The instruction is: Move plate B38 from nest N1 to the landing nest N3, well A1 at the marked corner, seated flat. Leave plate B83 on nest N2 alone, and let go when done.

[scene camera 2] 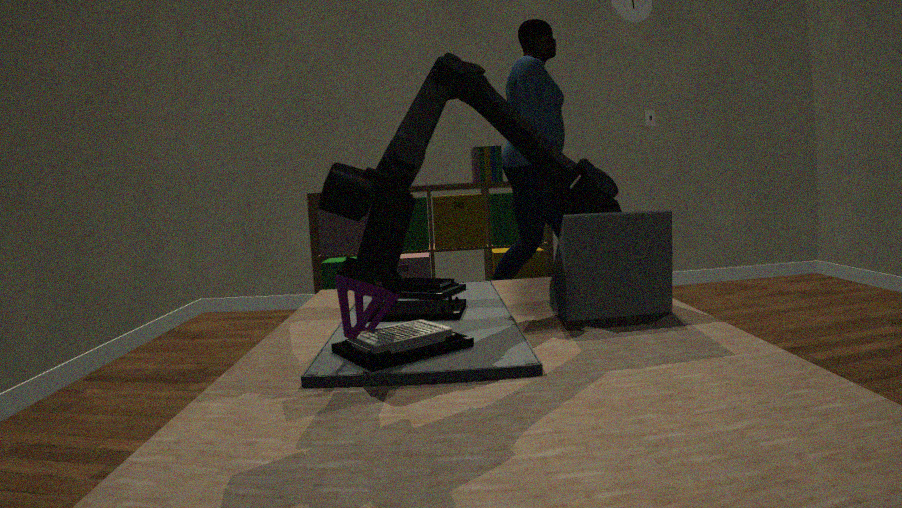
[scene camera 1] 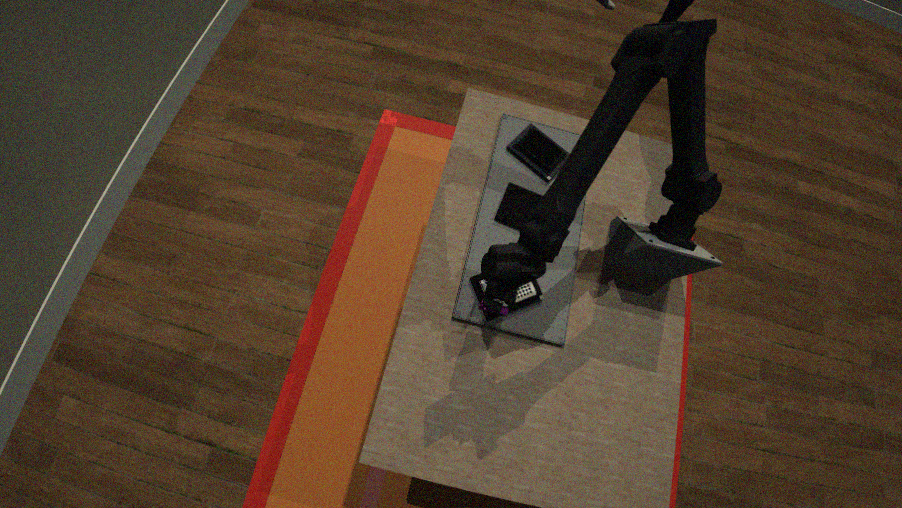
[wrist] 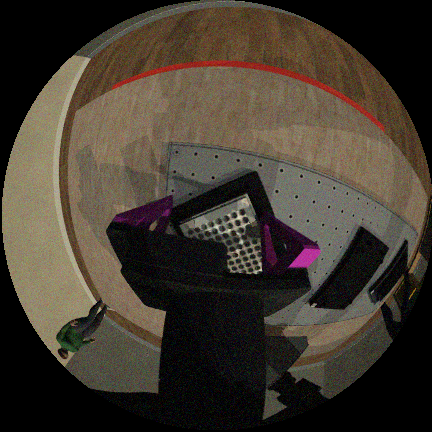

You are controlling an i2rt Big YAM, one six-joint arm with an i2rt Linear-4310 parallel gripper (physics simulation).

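Note:
A white plate with many round wells (scene camera 1: pixel 525 291) (scene camera 2: pixel 403 334) (wrist: pixel 245 252) lies in a black nest (scene camera 2: pixel 403 358) (wrist: pixel 259 186) at the near end of the board. It is presumably B38 on N1; no label is legible. My gripper (scene camera 1: pixel 496 305) (scene camera 2: pixel 364 331) (wrist: pixel 218 207) is open and empty, low over this plate. In the wrist view its purple fingers stand on either side of the plate. The hand hides part of the plate. The middle nest (scene camera 1: pixel 516 203) (scene camera 2: pixel 429 309) (wrist: pixel 350 270) has a dark top. The far nest (scene camera 1: pixel 514 150) (scene camera 2: pixel 441 285) (wrist: pixel 391 280) looks like a dark, rimmed tray.
The nests stand in a row on a grey perforated board (scene camera 1: pixel 549 324) (scene camera 2: pixel 498 359) (wrist: pixel 305 185) on the wooden table (scene camera 1: pixel 568 435) (scene camera 2: pixel 631 441) (wrist: pixel 215 105). A grey block (scene camera 1: pixel 650 265) (scene camera 2: pixel 615 265) under the arm's base stands beside the board. A person (scene camera 2: pixel 536 113) stands behind the arm.

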